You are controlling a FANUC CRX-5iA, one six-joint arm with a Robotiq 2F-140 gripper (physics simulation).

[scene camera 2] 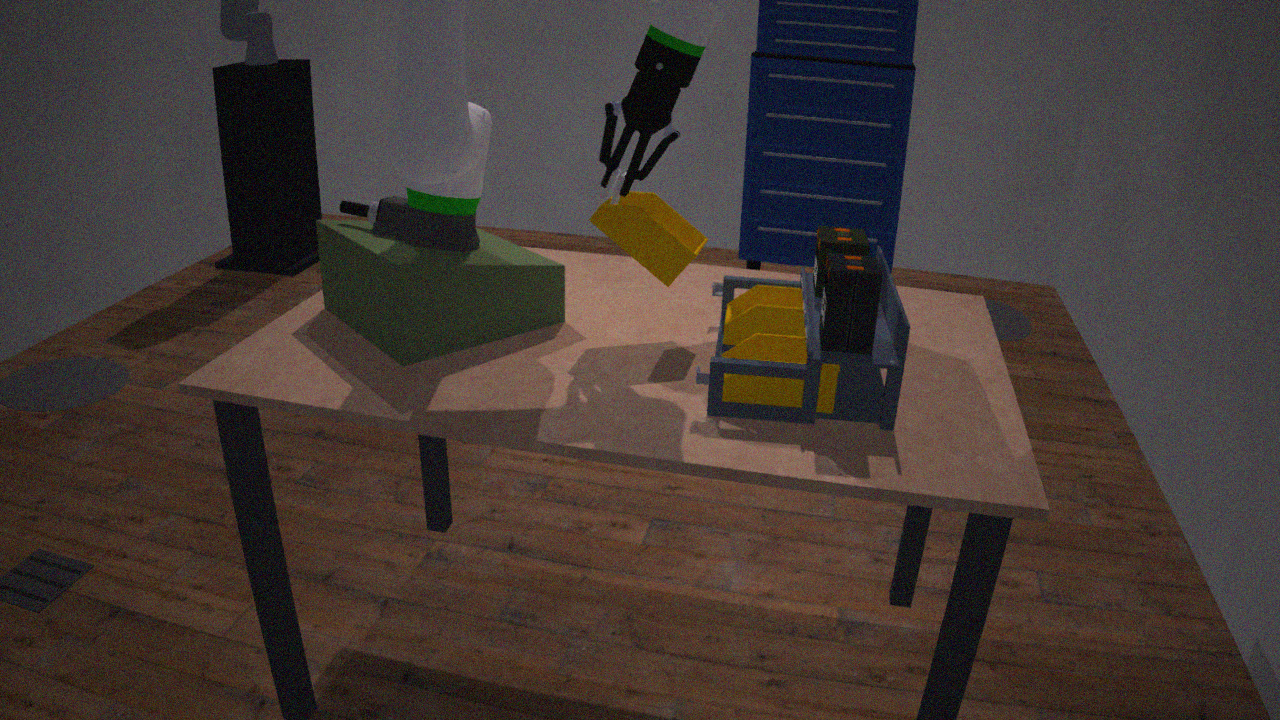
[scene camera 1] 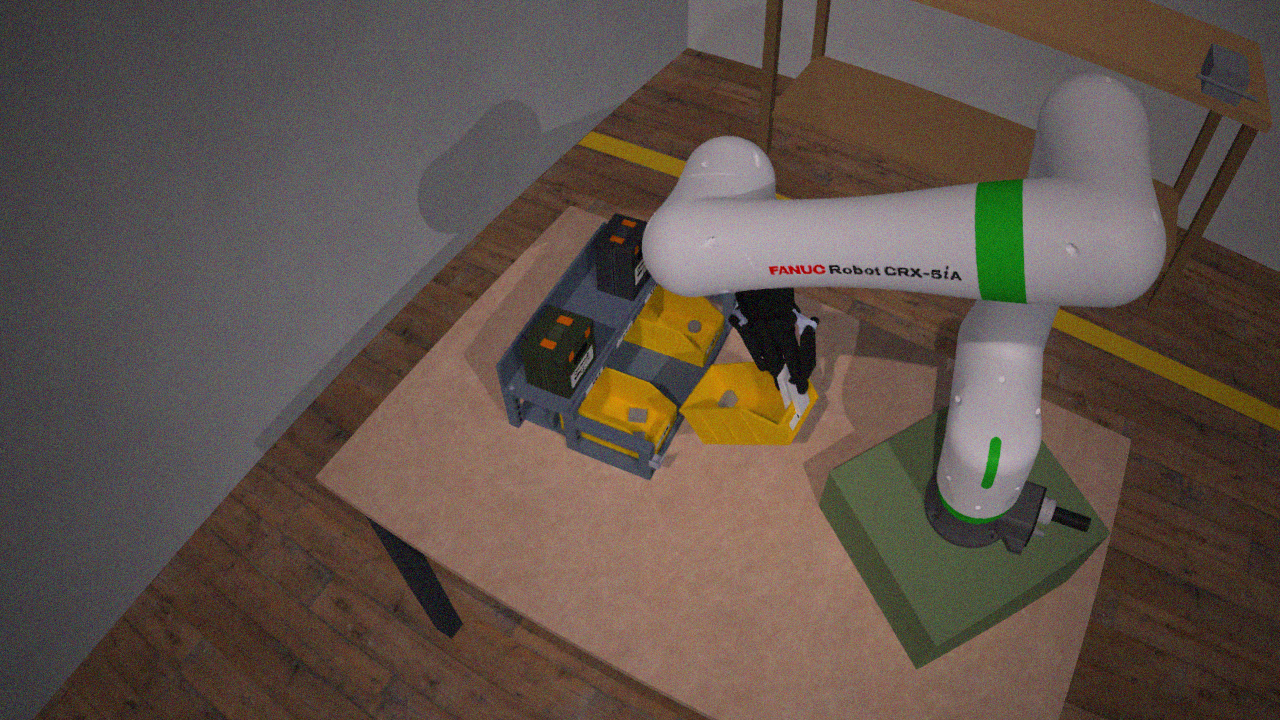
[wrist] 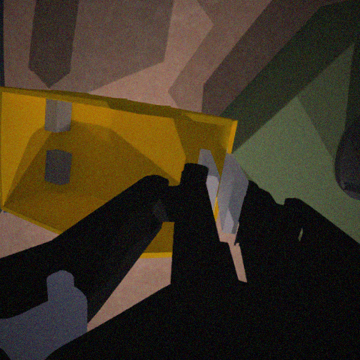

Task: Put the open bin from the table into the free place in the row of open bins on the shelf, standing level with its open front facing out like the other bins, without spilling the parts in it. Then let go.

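Places are measured from the arm's base along level axes (x ahead, y right, z down), in metres.
Pixels of known places: gripper, fingertip midpoint: [scene camera 2: 605,210] [scene camera 1: 798,406]; arm's base, origin of the base link: [scene camera 2: 437,241] [scene camera 1: 971,502].
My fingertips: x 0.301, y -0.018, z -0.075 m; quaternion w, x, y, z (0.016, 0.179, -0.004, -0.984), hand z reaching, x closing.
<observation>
Ahead of a thing's pixels: the offset from my fingertips to its top centre. "pt": to the spot under its first point. Level surfaces: height alone.
The yellow open bin {pt dx +0.103, dy -0.057, dz +0.038 m} [scene camera 1: 716,422] [scene camera 2: 653,237] [wrist: 135,140] is in the air above the table, beside the shelf. In scene camera 2 it is tilted, its shelf-side end lower. My gripper [scene camera 1: 792,386] [scene camera 2: 617,189] [wrist: 212,170] is shut on the wall at its higher end. Two grey parts [wrist: 58,116] [wrist: 58,167] show inside at the far end. The grey-blue shelf [scene camera 1: 611,454] [scene camera 2: 813,385] holds a yellow bin {pt dx +0.317, dy +0.216, dz +0.204 m} [scene camera 1: 675,324] and another yellow bin {pt dx +0.303, dy +0.011, dz +0.204 m} [scene camera 1: 626,404] in its lower row, with a gap between them. The held bin's underside is hidden in the wrist view.
Two dark boxes {dx +0.393, dy -0.039, dz +0.014 m} [scene camera 1: 559,351] {pt dx +0.386, dy +0.151, dz +0.004 m} [scene camera 1: 622,255] with orange marks stand on the shelf behind the bins. The green base block [scene camera 1: 904,573] [scene camera 2: 447,304] carries the arm on the table {dz +0.213 m} [scene camera 1: 554,573] [scene camera 2: 608,268]. A blue cabinet [scene camera 2: 823,161] stands behind the table.
</observation>
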